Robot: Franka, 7 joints.
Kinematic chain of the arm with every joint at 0, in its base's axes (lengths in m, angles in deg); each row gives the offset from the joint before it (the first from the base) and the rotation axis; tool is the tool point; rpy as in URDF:
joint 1: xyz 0 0 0.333 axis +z
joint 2: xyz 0 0 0 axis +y
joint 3: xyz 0 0 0.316 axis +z
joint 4: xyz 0.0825 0 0 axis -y
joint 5: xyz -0.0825 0 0.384 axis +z
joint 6: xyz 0 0 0 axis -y
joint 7: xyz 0.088 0 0 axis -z
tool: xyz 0 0 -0.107 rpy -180 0 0
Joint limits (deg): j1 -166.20..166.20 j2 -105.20..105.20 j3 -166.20..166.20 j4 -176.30..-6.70 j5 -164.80..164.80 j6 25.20..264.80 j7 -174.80..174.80
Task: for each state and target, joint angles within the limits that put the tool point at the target. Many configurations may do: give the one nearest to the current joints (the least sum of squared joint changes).
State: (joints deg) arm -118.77 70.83 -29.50 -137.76 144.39 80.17 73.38
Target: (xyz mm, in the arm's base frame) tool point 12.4 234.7 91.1
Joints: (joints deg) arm -128.07 101.39 -37.21 -173.43 144.34 93.76 73.38
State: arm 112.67 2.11 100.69 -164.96 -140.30 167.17 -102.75
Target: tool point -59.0 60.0 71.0
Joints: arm 82.30 -57.16 149.65 -172.36 -129.94 162.51 -102.75
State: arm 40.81 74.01 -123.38 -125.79 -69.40 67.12 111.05
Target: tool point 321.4 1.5 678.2
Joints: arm 58.95 96.23 -126.30 -122.71 -68.92 56.36 111.05
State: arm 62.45 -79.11 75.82 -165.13 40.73 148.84 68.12
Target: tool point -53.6 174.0 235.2
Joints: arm 67.29 -66.77 84.08 -176.30 29.06 96.76 68.12
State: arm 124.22 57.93 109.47 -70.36 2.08 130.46 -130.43
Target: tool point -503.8 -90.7 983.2
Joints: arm 136.95 41.31 115.89 -53.85 2.09 140.41 -130.43
